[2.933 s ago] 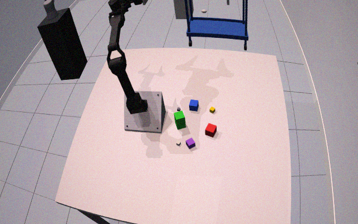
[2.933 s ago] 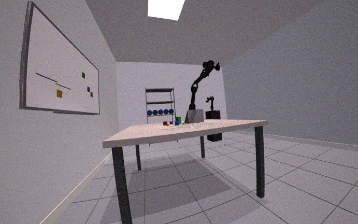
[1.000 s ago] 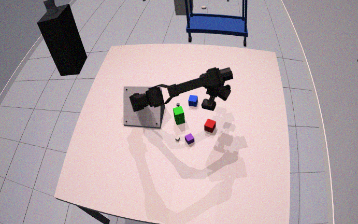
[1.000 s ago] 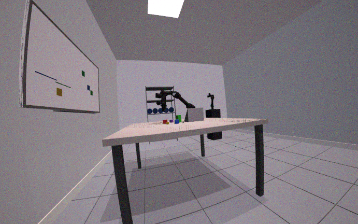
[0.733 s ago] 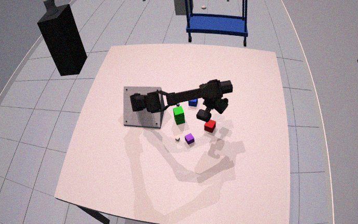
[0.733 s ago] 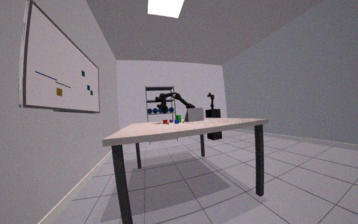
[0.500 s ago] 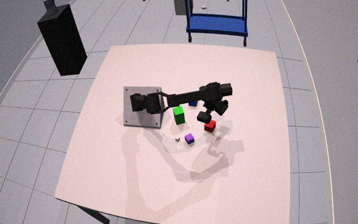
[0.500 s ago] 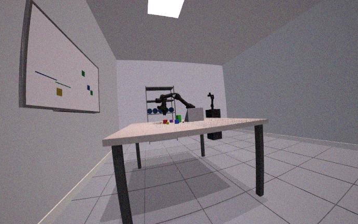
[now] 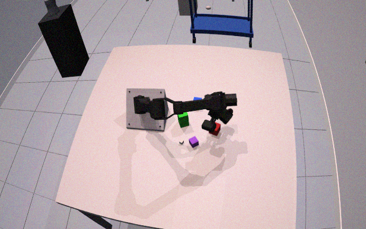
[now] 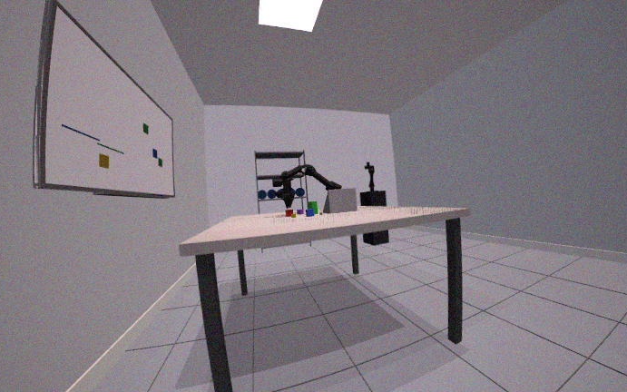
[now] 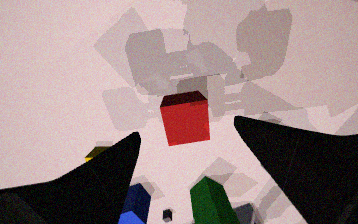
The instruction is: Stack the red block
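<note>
Right now my gripper tip is 40 mm above the red block. The rest, counted from my gripper tip: small yellow block (150 mm to the left, 50 mm below); then blue block (170 mm to the left, 100 mm behind, 40 mm below); then purple block (110 mm behind, 80 mm to the right, 40 mm below).
</note>
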